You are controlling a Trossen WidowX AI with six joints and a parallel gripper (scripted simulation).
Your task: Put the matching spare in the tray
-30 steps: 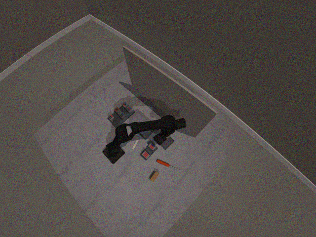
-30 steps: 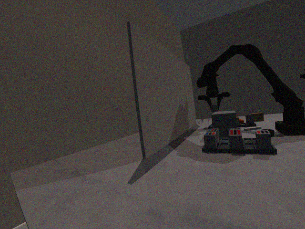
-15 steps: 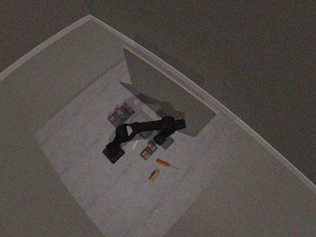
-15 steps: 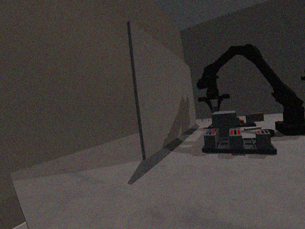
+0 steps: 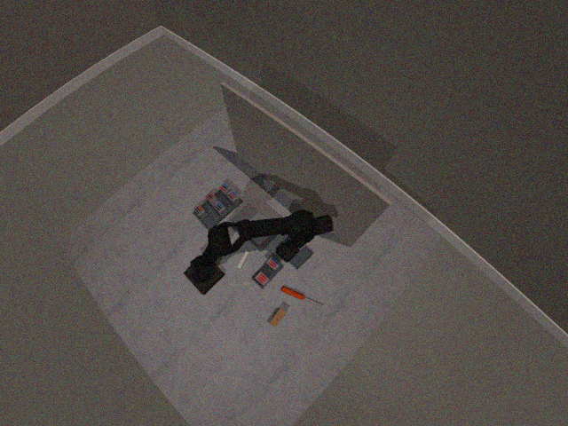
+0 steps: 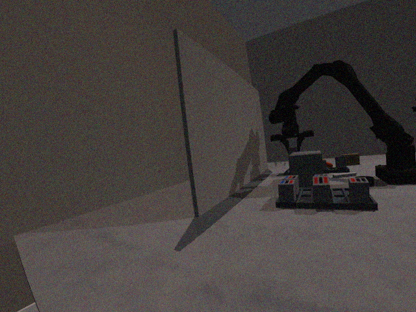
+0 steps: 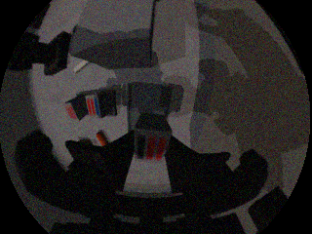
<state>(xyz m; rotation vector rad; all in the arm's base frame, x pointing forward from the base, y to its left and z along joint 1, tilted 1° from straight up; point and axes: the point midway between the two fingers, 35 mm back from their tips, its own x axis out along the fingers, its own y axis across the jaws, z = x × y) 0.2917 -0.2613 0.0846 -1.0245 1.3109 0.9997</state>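
The dark square tray lies 8 cm below my gripper tip, 1 cm to the left of it and 1 cm behind it. Round my gripper tip: tan card 28 cm behind, 8 cm to the right, 5 cm below; tall thin panel 20 cm ahead, 15 cm to the left, 15 cm above; grey box 20 cm to the left, 3 cm below, 2 cm behind.
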